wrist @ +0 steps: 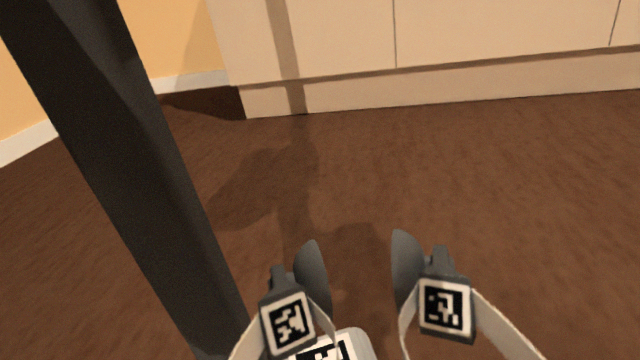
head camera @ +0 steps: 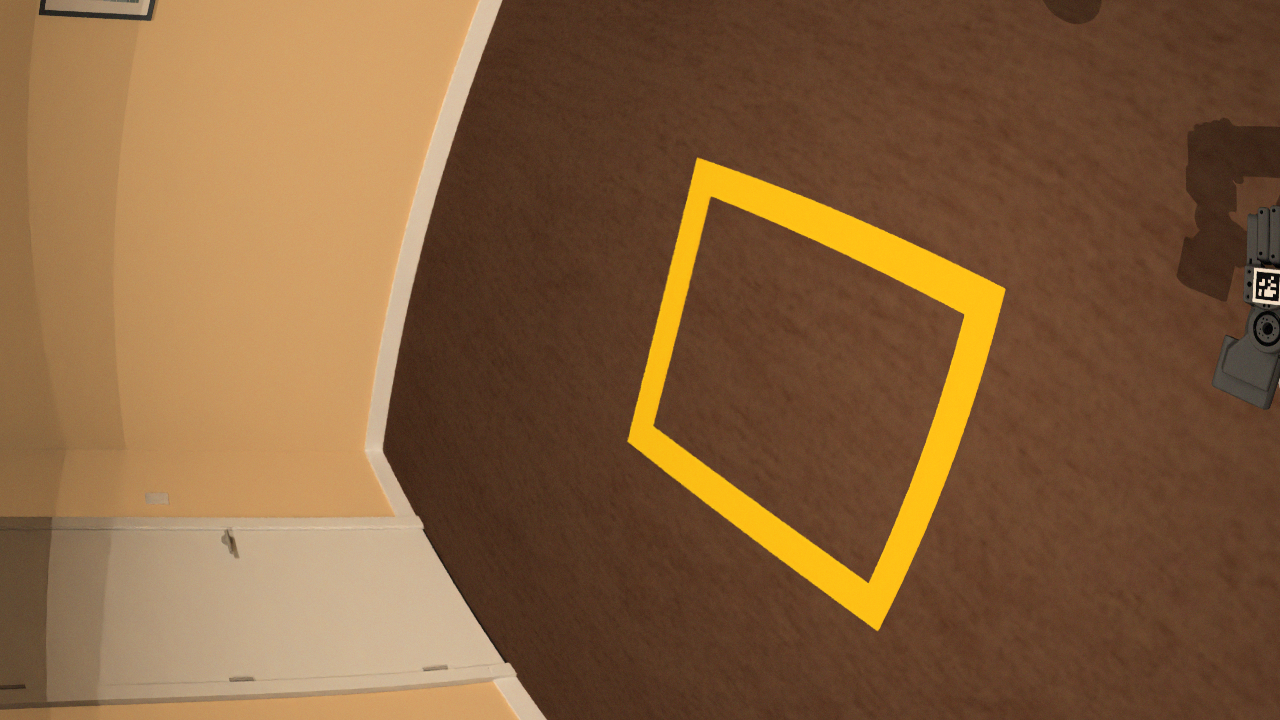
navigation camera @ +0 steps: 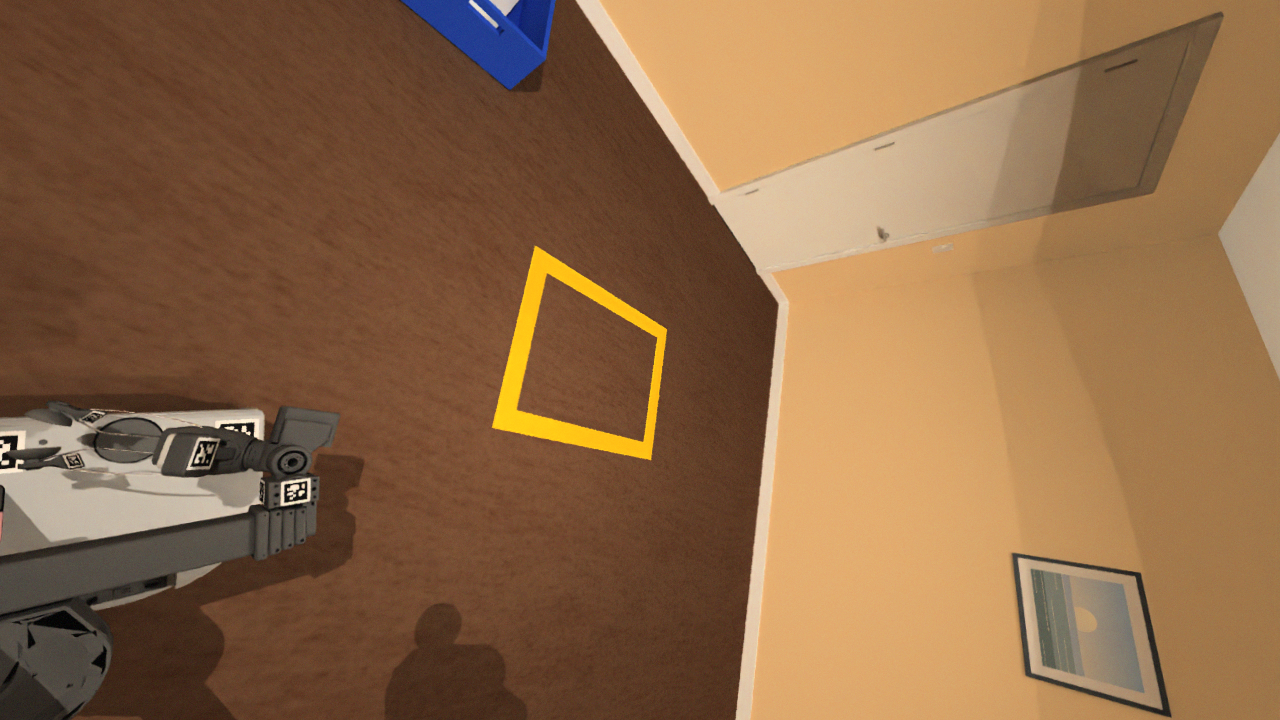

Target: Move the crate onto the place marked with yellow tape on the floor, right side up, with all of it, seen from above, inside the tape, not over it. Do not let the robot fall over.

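Where they show: gripper, fingertip midpoint: (wrist: 357,262) (navigation camera: 19,432); robot's base, link origin: (navigation camera: 131,437).
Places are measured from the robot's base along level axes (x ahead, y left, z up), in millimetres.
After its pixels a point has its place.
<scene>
The blue crate (navigation camera: 512,60) @(x 1209, y -768, z 123 mm) shows in part at the top edge of the navigation view, on the floor, with something white inside. It does not show in the head or wrist views. The yellow tape outline (head camera: 841,234) @(x -115, y -1182, z 1 mm) (navigation camera: 520,358) @(x 193, y -879, z 1 mm) lies on the brown floor, and bare floor shows inside it. In the navigation view the crate is above the tape, apart from it. My gripper (wrist: 357,262) @(x 31, y 88, z 325 mm) is open in the wrist view, with floor showing between its fingers. It is folded back over the base in the navigation view, away from both crate and tape.
A white door (head camera: 268,608) @(x 1187, y -2733, z 829 mm) (navigation camera: 939,170) @(x 1208, y -2684, z 1245 mm) and orange walls with a white baseboard (navigation camera: 768,501) @(x -774, y -2944, z 74 mm) stand beyond the tape. A pale cabinet (wrist: 475,30) @(x 673, y 912, z 240 mm) stands ahead in the wrist view. A dark robot post (wrist: 125,165) @(x -65, y 116, z 398 mm) crosses that view's left side. A framed picture (navigation camera: 1087,617) @(x -1063, y -2809, z 1645 mm) hangs on the wall.
</scene>
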